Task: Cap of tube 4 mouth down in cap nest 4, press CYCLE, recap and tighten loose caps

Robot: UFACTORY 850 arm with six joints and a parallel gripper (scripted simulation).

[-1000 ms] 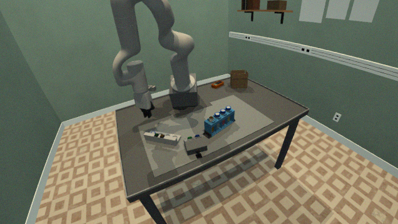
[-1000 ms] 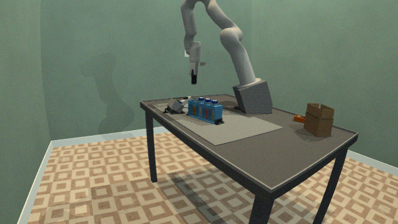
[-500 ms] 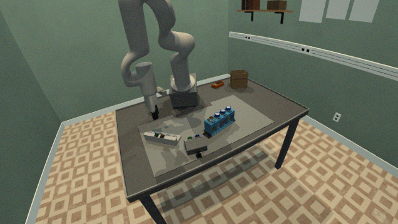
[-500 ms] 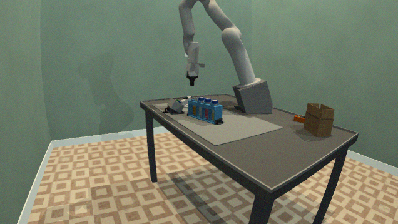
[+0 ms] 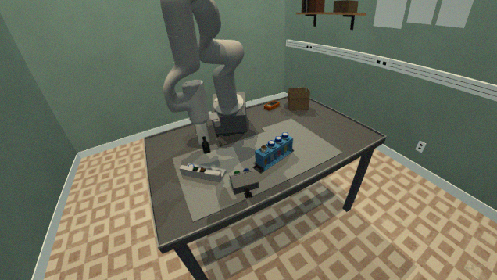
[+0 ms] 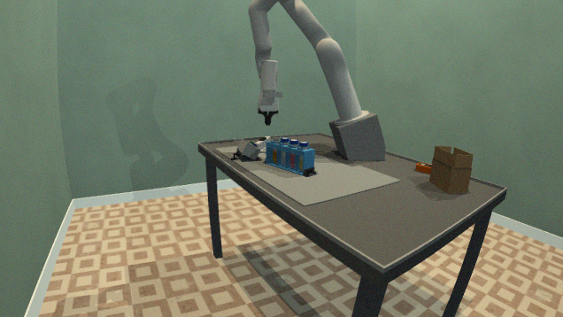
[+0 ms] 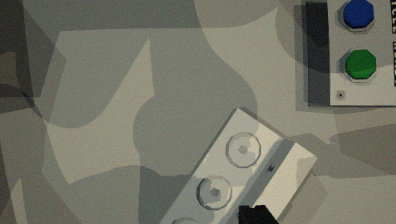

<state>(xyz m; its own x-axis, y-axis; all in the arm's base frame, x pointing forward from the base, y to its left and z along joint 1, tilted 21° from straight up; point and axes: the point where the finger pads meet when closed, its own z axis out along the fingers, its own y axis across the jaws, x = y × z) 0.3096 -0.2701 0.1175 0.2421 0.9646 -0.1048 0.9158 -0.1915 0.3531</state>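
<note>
Now: hand 15 cm short of the blue key, 12 cm to the right of it and 9 cm above it. From my hand the other things lie so: blue cap marked 4 (14 cm below, 9 cm behind, 8 cm to the right); green key (13 cm ahead, 9 cm below, 8 cm to the left); grey key housing (16 cm ahead, 10 cm to the left, 10 cm below).
</note>
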